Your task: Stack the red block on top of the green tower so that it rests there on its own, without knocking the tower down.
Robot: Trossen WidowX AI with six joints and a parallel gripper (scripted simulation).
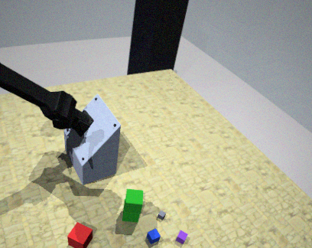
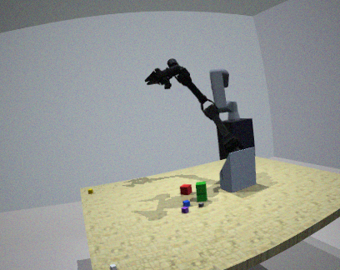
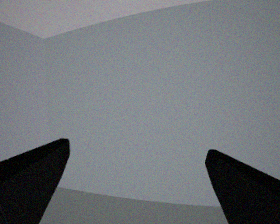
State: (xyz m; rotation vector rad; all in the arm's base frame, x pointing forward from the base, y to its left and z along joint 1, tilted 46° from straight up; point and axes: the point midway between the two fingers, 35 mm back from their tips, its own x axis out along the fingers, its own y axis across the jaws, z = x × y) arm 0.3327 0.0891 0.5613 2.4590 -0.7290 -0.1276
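The red block is 50 mm behind my gripper tip, 220 mm to the left of it and 580 mm below it. From my gripper tip the other things lie so: yellow cube (400 mm ahead, 200 mm to the right, 590 mm below); dark cube (10 mm behind, 440 mm to the left, 600 mm below); blue cube (40 mm ahead, 380 mm to the left, 590 mm below).
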